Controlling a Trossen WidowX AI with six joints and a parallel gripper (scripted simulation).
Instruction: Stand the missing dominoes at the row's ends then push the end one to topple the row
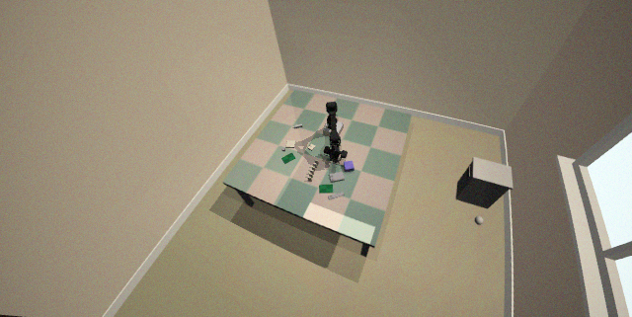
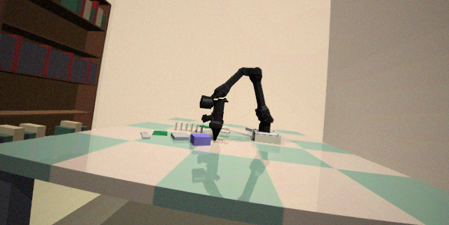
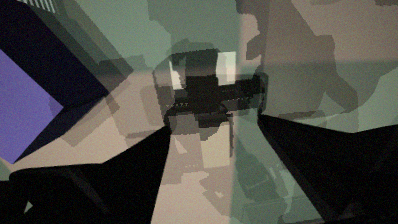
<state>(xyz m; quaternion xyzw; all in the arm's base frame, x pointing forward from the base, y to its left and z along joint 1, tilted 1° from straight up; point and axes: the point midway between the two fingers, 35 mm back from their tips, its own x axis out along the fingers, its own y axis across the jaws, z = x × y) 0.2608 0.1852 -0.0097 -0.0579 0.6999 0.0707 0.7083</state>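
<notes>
My gripper tip is now 30 mm short of the purple block, 140 mm to the right of it and 20 mm below it. The rest, counted from my gripper tip: grey plate 160 mm ahead, 100 mm to the left, 10 mm above.
</notes>
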